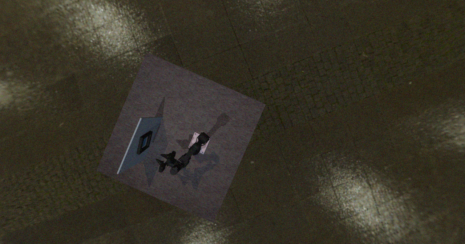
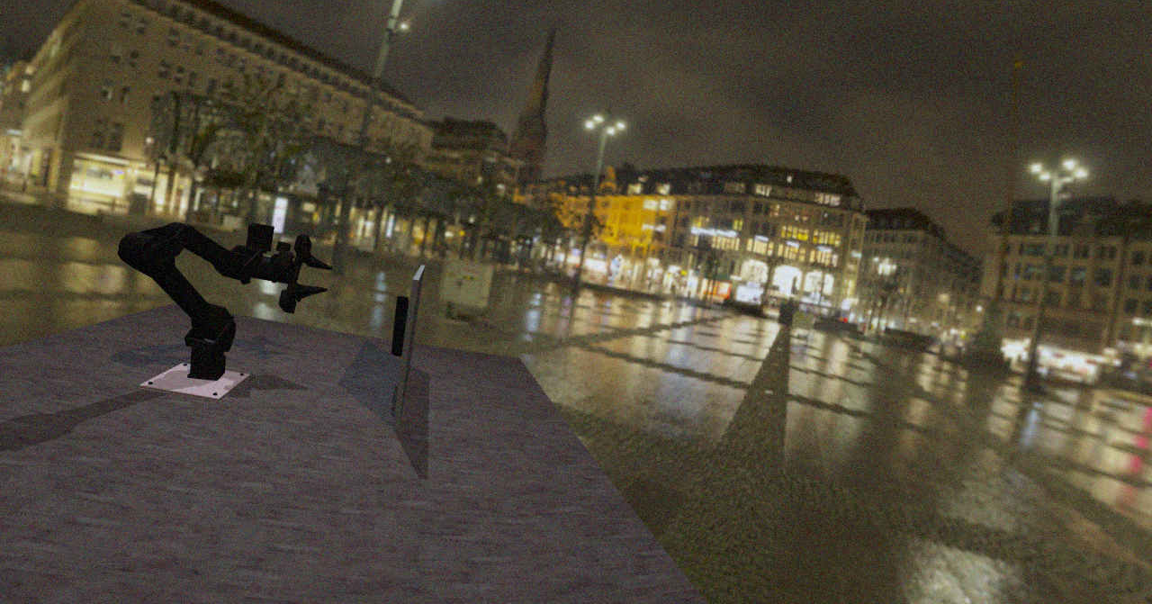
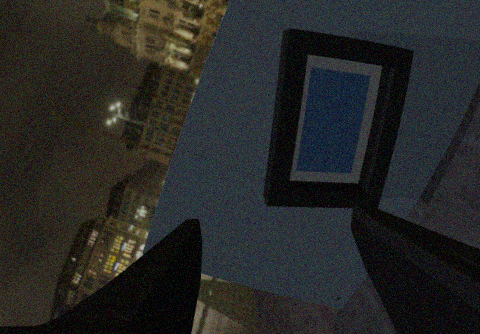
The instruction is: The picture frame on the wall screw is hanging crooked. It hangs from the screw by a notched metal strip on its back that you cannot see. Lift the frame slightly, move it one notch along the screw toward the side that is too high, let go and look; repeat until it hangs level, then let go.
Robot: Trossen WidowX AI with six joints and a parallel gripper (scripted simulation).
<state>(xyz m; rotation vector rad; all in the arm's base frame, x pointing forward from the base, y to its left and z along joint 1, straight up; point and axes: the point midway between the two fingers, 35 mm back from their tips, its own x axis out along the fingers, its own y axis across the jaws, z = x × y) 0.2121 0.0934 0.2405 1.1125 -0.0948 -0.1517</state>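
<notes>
Now: the picture frame 190 mm ahead of my gripper tip, 60 mm to the right of it and 90 mm below it. The rest, counted from my gripper tip: wall panel: 210 mm ahead, 50 mm to the right, 100 mm below.
</notes>
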